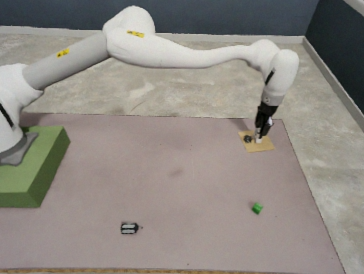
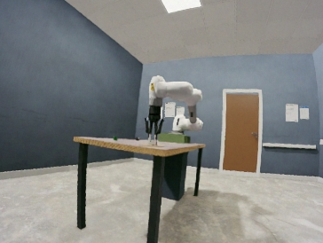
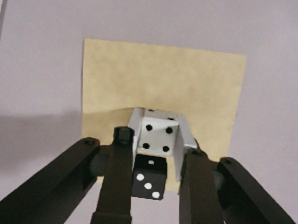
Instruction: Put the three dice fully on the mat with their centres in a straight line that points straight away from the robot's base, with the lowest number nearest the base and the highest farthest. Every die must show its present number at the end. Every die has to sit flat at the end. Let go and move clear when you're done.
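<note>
My gripper is now 2 cm above the white die. From my hand the other things lie so: mat: 4 cm below; then black die: 5 cm behind, 1 cm to the right, 2 cm below; then green die: 8 cm behind, 38 cm to the right, 3 cm below.
</note>
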